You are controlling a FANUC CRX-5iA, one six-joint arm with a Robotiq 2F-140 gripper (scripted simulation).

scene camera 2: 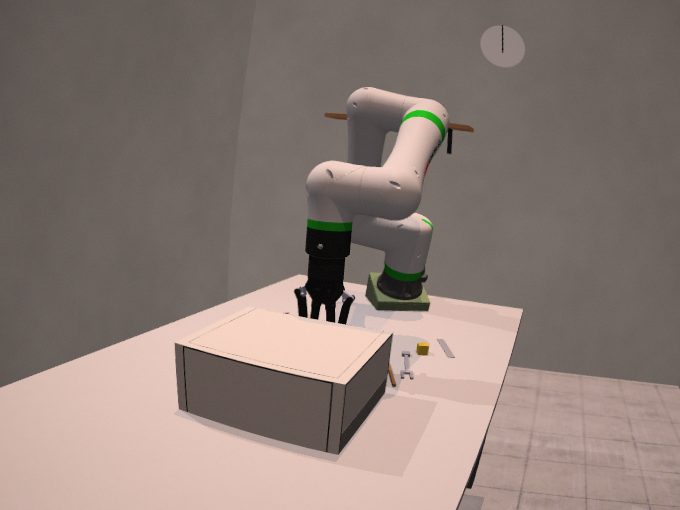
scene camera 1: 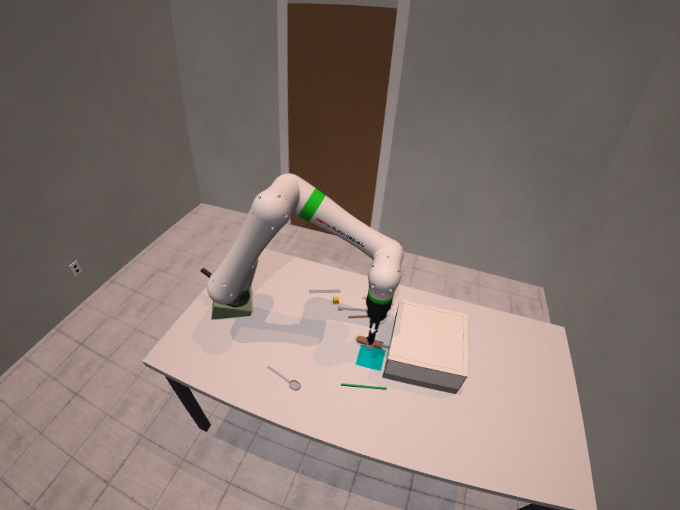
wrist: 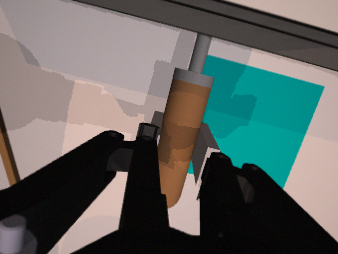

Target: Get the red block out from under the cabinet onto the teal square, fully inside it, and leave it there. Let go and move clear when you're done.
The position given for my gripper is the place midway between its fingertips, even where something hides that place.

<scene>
I see my gripper (wrist: 177, 131) and a teal square (wrist: 256, 116).
</scene>
